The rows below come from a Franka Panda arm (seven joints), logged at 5 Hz.
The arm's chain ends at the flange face. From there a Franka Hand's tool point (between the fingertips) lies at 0.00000 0.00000 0.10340 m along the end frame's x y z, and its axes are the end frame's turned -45 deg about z.
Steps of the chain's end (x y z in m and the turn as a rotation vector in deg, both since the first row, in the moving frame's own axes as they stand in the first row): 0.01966 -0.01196 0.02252 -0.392 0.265 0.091; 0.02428 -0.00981 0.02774 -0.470 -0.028 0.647; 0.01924 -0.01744 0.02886 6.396 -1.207 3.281; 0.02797 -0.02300 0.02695 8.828 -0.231 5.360; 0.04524 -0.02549 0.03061 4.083 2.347 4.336
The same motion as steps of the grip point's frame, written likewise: 0.02220 0.00628 0.02252 -0.465 -0.090 0.091; 0.02347 0.01079 0.02774 -0.313 -0.352 0.647; 0.03282 -0.00821 0.02819 5.376 3.669 3.281; 0.04749 -0.00747 0.02573 6.406 6.079 5.360; 0.05829 0.01206 0.03026 1.228 4.547 4.336
